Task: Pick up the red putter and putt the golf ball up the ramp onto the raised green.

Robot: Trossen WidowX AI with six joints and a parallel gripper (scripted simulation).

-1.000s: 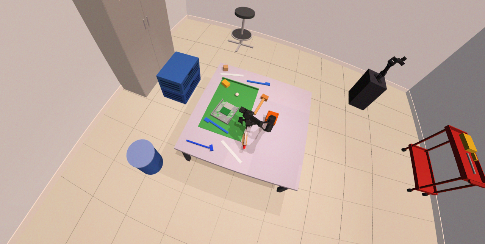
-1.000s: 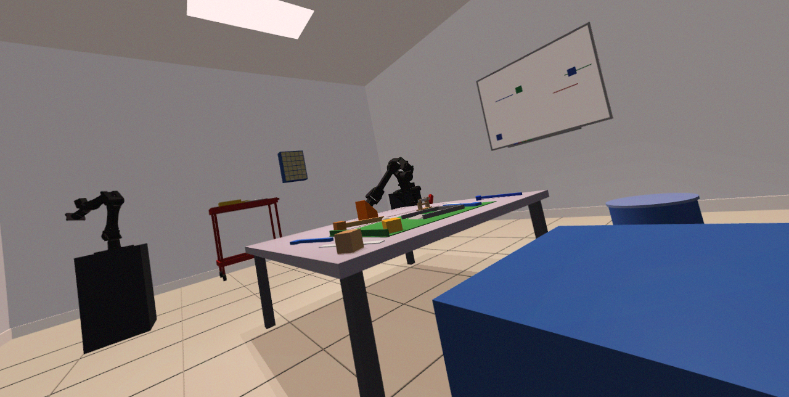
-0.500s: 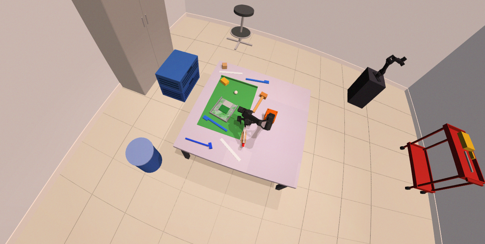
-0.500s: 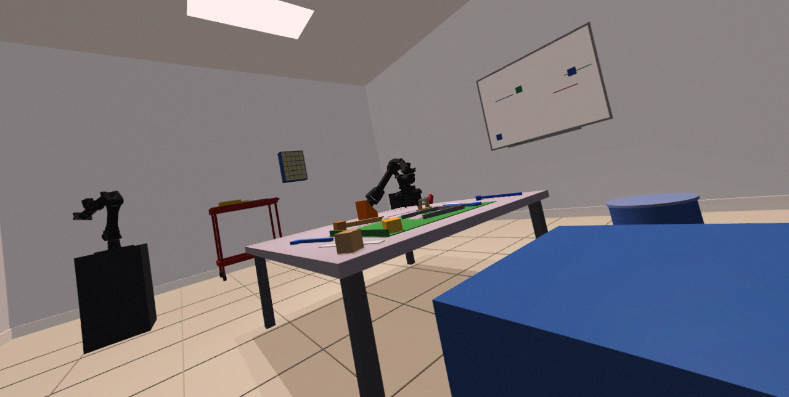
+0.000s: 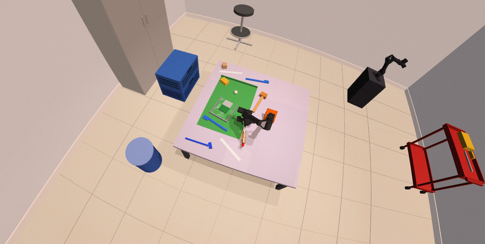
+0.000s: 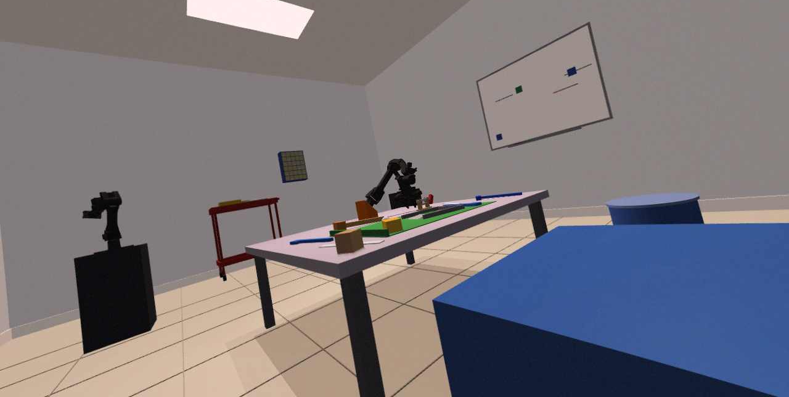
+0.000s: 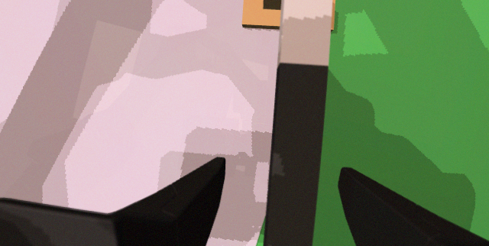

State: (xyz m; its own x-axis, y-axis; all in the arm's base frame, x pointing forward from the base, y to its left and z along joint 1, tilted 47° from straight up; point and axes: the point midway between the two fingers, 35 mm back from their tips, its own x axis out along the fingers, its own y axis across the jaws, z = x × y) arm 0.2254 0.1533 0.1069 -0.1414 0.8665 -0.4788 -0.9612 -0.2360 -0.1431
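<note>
The red putter lies 30 mm behind my gripper tip, 110 mm to the left of it and 30 mm above it. The rest, counted from my gripper tip: blue putter (350 mm ahead, 360 mm to the left, 20 mm below); white golf ball (250 mm ahead, 360 mm to the right, 10 mm below); orange block (440 mm ahead, 460 mm to the right, 10 mm below).
</note>
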